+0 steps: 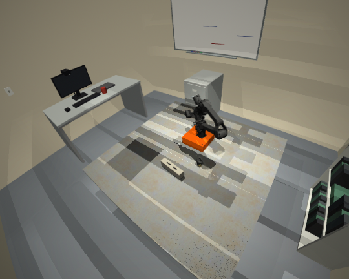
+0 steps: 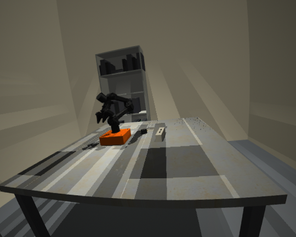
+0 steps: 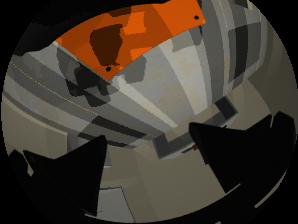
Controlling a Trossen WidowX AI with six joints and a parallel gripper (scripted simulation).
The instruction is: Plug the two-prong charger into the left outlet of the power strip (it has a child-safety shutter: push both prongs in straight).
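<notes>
The black two-prong charger is 31 cm to the left of my gripper tip, 24 cm ahead of it and 17 cm below it.
</notes>
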